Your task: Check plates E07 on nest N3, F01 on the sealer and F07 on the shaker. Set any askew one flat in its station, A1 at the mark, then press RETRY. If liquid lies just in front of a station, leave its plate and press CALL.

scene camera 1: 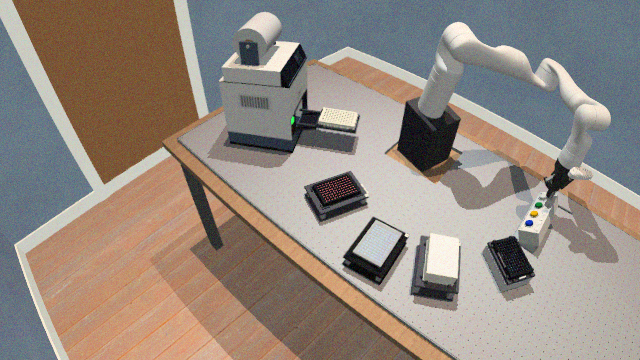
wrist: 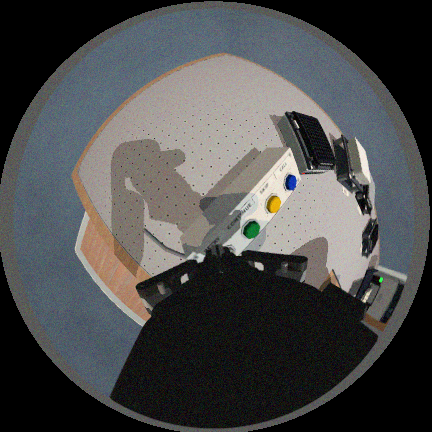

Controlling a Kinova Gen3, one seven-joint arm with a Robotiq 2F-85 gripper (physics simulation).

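Pixels of known places: gripper, fingertip midpoint: [scene camera 1: 548, 197] [wrist: 216, 251]; arm's base, origin of the base link: [scene camera 1: 430, 108].
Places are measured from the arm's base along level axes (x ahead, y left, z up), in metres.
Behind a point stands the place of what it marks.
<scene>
My gripper [scene camera 1: 549, 198] @[x -0.127, y 0.483, z -0.117 m] [wrist: 216, 251] @[x -0.127, y 0.483, z -0.117 m] is shut and empty, its tips down at the white button box [scene camera 1: 533, 237] @[x 0.057, y 0.524, z -0.136 m] [wrist: 261, 215] @[x -0.048, y 0.477, z -0.132 m], beside the whitish end button [scene camera 1: 543, 195] @[x -0.125, y 0.465, z -0.124 m]. In the wrist view the gripper covers that end of the box. A cream plate [scene camera 1: 338, 118] @[x 0.215, y -0.224, z -0.086 m] lies on the tray of the machine with the roll, apparently the sealer. A red-welled plate [scene camera 1: 338, 188] @[x 0.394, y -0.012, z -0.142 m], a pale blue plate [scene camera 1: 381, 242] @[x 0.435, y 0.216, z -0.134 m], a tall white plate or block [scene camera 1: 442, 257] @[x 0.365, y 0.370, z -0.098 m] and a black plate [scene camera 1: 511, 257] @[x 0.189, y 0.509, z -0.125 m] [wrist: 311, 140] @[x 0.149, y 0.513, z -0.127 m] look flat on their bases. Plate names are unreadable; I see no liquid.
Green [scene camera 1: 538, 205] @[x -0.067, y 0.473, z -0.125 m] [wrist: 251, 230] @[x -0.075, y 0.473, z -0.123 m], yellow [scene camera 1: 534, 213] @[x -0.021, y 0.479, z -0.123 m] [wrist: 273, 204] @[x -0.027, y 0.480, z -0.122 m] and blue [scene camera 1: 529, 223] @[x 0.031, y 0.486, z -0.124 m] [wrist: 290, 182] @[x 0.021, y 0.486, z -0.122 m] buttons line the box. The black plate's base stands close to the box's blue end. The machine [scene camera 1: 260, 112] @[x 0.446, y -0.357, z -0.030 m] with a green light stands at the table's far left. The arm's black pedestal [scene camera 1: 425, 137] @[x 0.070, y 0.049, z -0.062 m] stands behind.
</scene>
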